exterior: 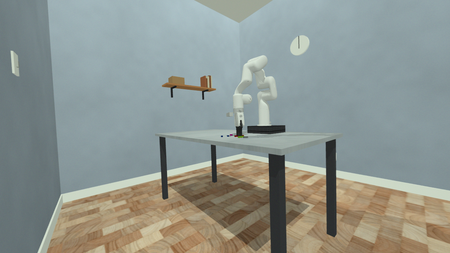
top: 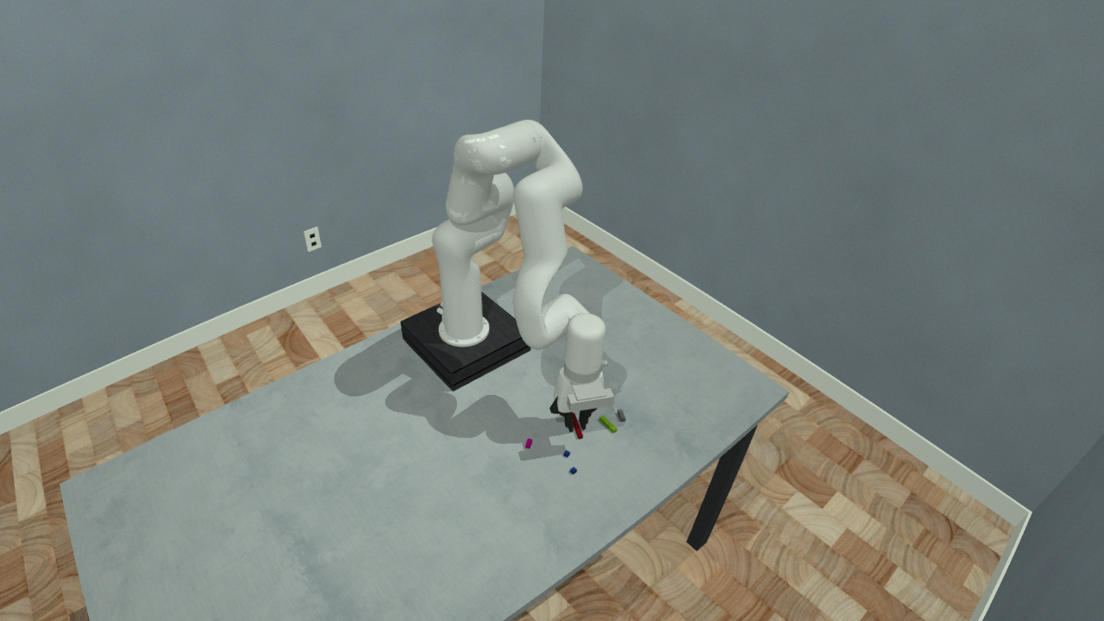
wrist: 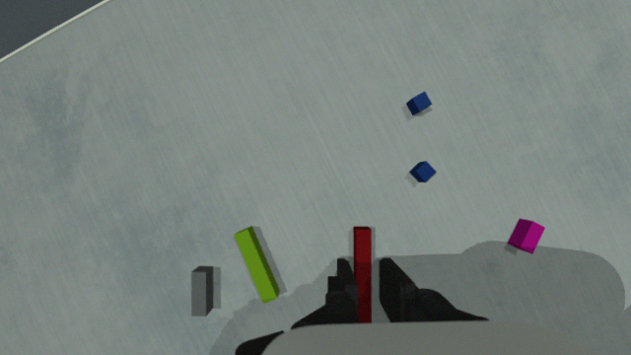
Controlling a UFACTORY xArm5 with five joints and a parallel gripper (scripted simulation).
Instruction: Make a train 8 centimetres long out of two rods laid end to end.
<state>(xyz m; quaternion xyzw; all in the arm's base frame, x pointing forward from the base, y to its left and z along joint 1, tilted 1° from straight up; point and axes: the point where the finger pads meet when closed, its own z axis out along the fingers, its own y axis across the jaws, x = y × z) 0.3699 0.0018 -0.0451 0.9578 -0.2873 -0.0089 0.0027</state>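
Now: hand 2 cm above the red rod. From my hand the other things lie so: lime rod 5 cm ahead, 5 cm to the left, 2 cm below; magenta rod 4 cm behind, 11 cm to the right, 2 cm below; grey rod 6 cm ahead, 10 cm to the left, 2 cm below.
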